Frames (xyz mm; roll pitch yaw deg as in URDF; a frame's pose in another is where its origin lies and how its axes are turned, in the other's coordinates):
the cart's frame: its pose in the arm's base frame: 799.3 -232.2 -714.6 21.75 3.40 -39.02
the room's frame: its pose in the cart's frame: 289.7 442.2 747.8 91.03 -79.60 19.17
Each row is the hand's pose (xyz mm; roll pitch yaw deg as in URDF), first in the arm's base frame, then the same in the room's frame.
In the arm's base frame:
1: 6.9 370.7 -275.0 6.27 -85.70 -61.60
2: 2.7 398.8 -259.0 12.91 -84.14 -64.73
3: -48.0 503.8 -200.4 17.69 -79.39 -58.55
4: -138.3 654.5 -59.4 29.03 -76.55 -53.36
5: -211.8 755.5 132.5 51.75 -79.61 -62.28
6: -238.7 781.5 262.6 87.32 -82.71 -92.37
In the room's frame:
1: -620.2 1251.2 -140.9 -127.85 18.79 2.63
2: -616.1 1264.7 -170.4 -124.62 17.48 1.70
3: -601.1 1348.3 -269.5 -114.87 14.75 -2.44
4: -526.8 1490.5 -427.6 -99.18 13.73 -5.39
5: -386.7 1607.5 -565.8 -84.31 14.42 -1.79
6: -276.0 1653.1 -628.9 -77.08 14.75 3.85

